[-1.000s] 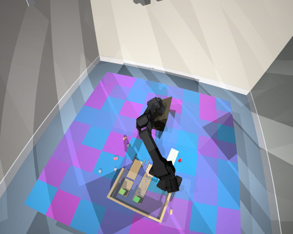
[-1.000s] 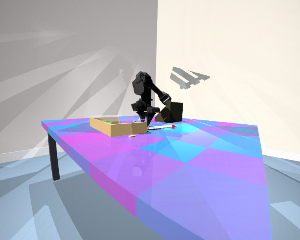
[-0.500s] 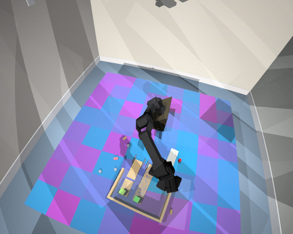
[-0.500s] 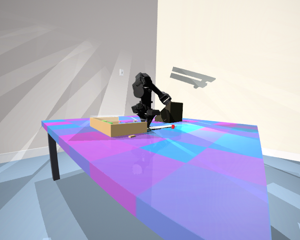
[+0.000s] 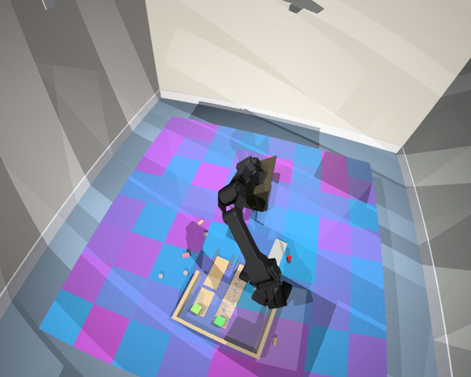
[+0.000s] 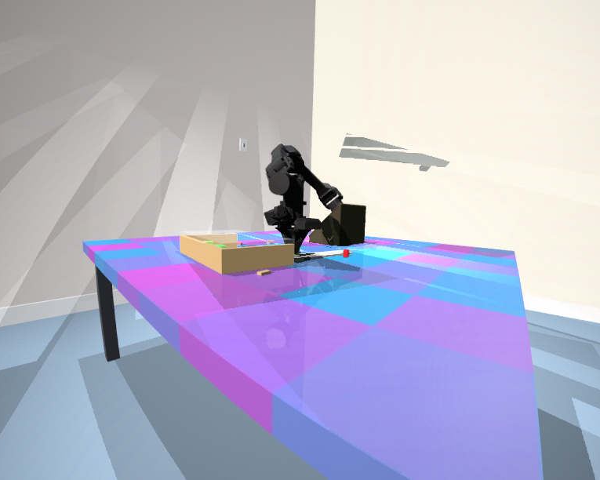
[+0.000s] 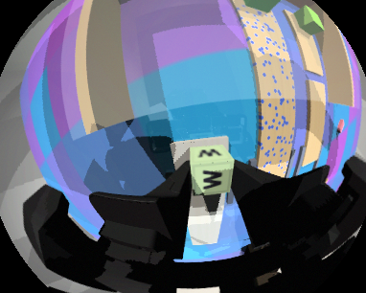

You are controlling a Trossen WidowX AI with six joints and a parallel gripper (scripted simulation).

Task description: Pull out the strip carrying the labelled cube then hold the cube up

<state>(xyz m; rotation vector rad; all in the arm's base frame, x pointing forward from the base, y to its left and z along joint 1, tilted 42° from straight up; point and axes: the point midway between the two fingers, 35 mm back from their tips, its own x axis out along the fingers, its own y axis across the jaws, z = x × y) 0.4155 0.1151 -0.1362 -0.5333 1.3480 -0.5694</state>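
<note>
Now: the white strip 10 cm behind my gripper tip, 1 cm to the left of it and 1 cm below it. Round my gripper tip: pink block 1 cm ahead, 33 cm to the right, 1 cm below; labelled cube 1 cm above; red cylinder 16 cm behind, 7 cm to the left.
</note>
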